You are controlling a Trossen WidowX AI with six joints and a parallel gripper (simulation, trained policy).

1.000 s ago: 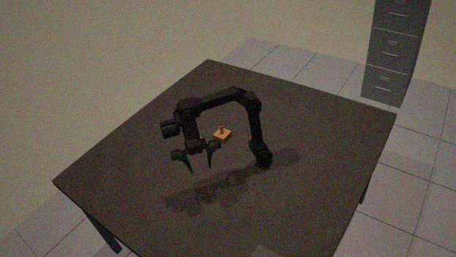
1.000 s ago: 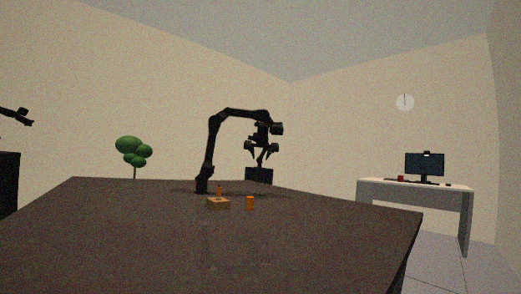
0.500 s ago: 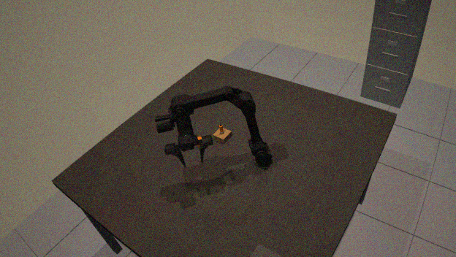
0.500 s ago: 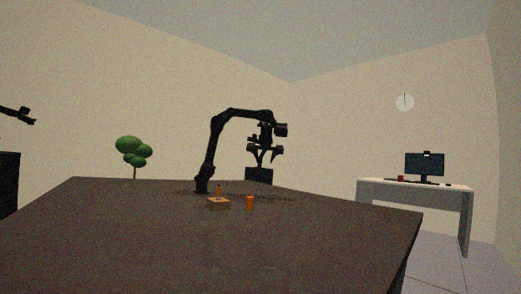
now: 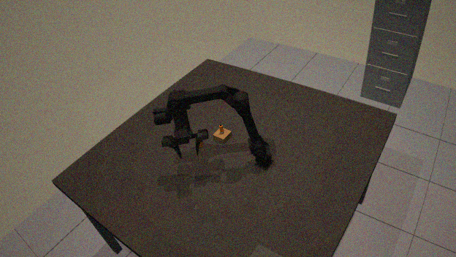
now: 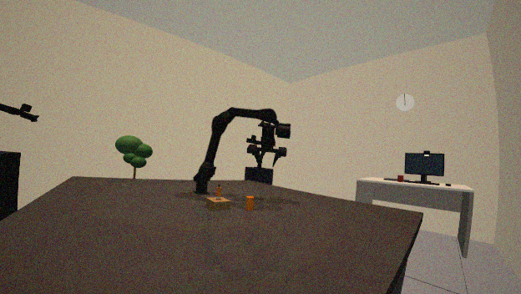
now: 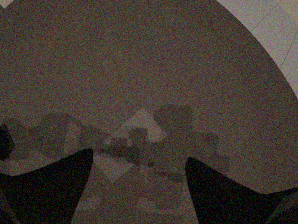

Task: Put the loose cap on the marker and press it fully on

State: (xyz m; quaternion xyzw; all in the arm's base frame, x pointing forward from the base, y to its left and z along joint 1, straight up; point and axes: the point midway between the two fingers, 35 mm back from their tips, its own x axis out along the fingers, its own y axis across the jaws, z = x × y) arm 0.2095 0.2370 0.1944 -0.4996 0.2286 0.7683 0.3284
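My gripper tip is 19 cm to the left of the orange cap, 14 cm above it and 13 cm short of it. From my gripper tip the other things lie so: orange marker: 29 cm to the right, 10 cm below, 7 cm ahead; then tan holder block: 29 cm to the right, 15 cm below, 7 cm ahead.
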